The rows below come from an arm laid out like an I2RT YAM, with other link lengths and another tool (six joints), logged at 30 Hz.
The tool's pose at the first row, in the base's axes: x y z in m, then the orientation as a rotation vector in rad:
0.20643 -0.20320 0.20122 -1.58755 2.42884 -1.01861
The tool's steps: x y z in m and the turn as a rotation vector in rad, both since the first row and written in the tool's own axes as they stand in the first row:
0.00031 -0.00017 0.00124 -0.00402 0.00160 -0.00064
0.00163 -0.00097 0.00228 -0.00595 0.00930 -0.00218
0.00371 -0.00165 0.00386 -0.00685 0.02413 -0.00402
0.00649 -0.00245 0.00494 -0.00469 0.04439 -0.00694
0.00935 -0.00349 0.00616 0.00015 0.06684 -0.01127
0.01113 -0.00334 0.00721 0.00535 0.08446 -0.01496
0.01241 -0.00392 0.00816 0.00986 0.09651 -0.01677
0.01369 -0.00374 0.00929 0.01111 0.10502 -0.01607
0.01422 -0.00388 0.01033 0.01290 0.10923 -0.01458
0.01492 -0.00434 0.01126 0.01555 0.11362 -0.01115
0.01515 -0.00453 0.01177 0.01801 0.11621 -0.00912
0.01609 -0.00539 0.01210 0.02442 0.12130 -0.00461
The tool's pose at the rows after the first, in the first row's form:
0.20691 -0.20411 0.20044 -1.58946 2.43312 -1.01614
0.20734 -0.20592 0.20046 -1.59121 2.43897 -1.02238
0.20753 -0.20860 0.20021 -1.59214 2.44828 -1.03724
0.20730 -0.21165 0.20062 -1.59282 2.45763 -1.06131
0.20727 -0.21490 0.20107 -1.59417 2.46497 -1.09092
0.20674 -0.21686 0.20069 1.59247 -2.46507 1.11398
0.20698 -0.21854 0.20064 1.58383 -2.45509 1.12632
0.20668 -0.22012 0.20003 1.57523 -2.45039 1.13237
0.20696 -0.22110 0.19945 1.57000 -2.44913 1.13709
0.20736 -0.22226 0.19919 1.56270 -2.44970 1.14324
0.20761 -0.22275 0.19896 1.55855 -2.44992 1.14812
0.20798 -0.22391 0.19945 1.55013 -2.45067 1.15998

